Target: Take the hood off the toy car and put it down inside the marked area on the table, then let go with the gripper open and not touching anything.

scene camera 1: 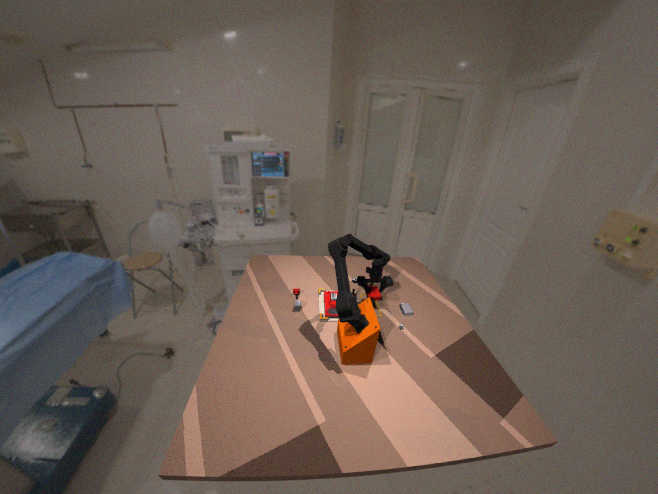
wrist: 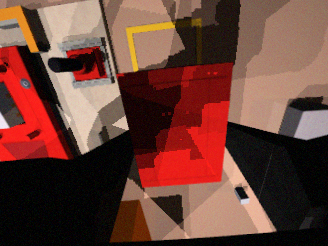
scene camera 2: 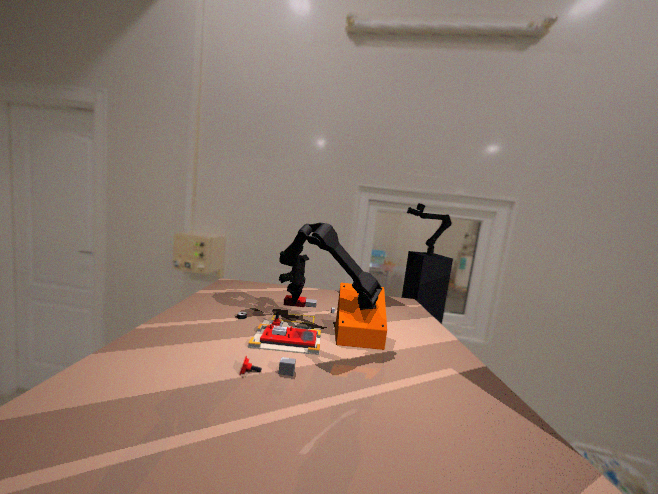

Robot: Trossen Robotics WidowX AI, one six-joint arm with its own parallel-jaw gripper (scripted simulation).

Scene:
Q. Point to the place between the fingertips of the gripper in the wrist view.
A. At 176, 130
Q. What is the gripper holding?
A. A hood.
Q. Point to a hood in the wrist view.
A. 177, 117

